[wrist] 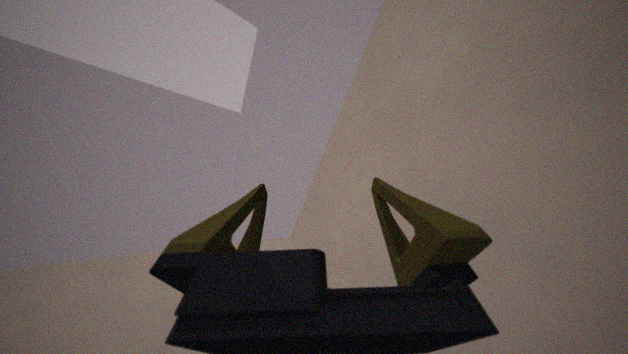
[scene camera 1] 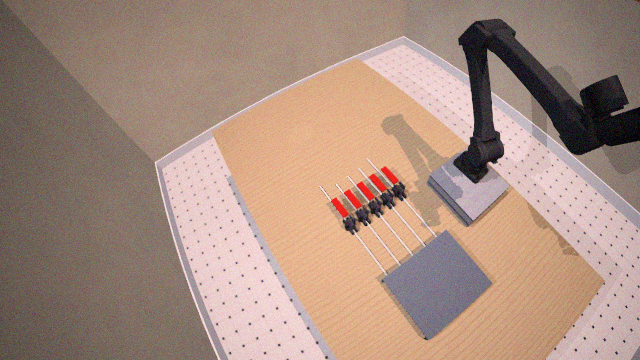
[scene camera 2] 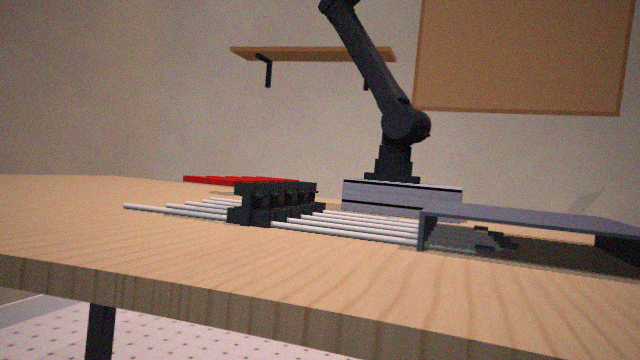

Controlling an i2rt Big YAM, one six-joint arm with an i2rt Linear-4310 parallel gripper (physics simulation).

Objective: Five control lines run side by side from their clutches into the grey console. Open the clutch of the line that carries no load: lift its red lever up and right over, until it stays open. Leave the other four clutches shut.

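Where they show: gripper, fingertip midpoint: (wrist: 318,186); arm's base, origin of the base link: (scene camera 1: 470,167) (scene camera 2: 392,181).
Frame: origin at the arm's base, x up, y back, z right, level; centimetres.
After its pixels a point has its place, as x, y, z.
Note:
Black clutches (scene camera 1: 375,208) (scene camera 2: 255,205) stand in a row on the wooden table. Their red levers (scene camera 1: 365,191) (scene camera 2: 240,179) all lie flat, side by side, pointing away from the console. White lines (scene camera 1: 370,253) {-5.7, -49.2, 0.7} (scene camera 2: 345,234) {-6.1, -49.5, -0.2} run through the clutches into the grey console (scene camera 1: 437,285) {-2.0, -40.2, -21.7} (scene camera 2: 525,214) {-2.1, -38.7, -21.5}. Dark parts show under the console's top in scene camera 2, too dim to tell which line is unloaded. My gripper (wrist: 318,186) {66.2, -15.0, -31.0} is open and empty in the wrist view, facing walls and ceiling, away from the clutches. It does not show in the scene views.
The arm (scene camera 1: 482,95) {30.0, 0.7, 7.5} (scene camera 2: 370,55) {28.4, 0.0, 7.6} stands on a grey base block (scene camera 1: 470,195) {0.0, -9.3, -7.6} (scene camera 2: 400,196) {-2.5, -15.5, -3.5} beside the clutches and console, and folds away from them, high up. A wall shelf (scene camera 2: 310,54) and a brown board (scene camera 2: 520,55) are on the wall behind.

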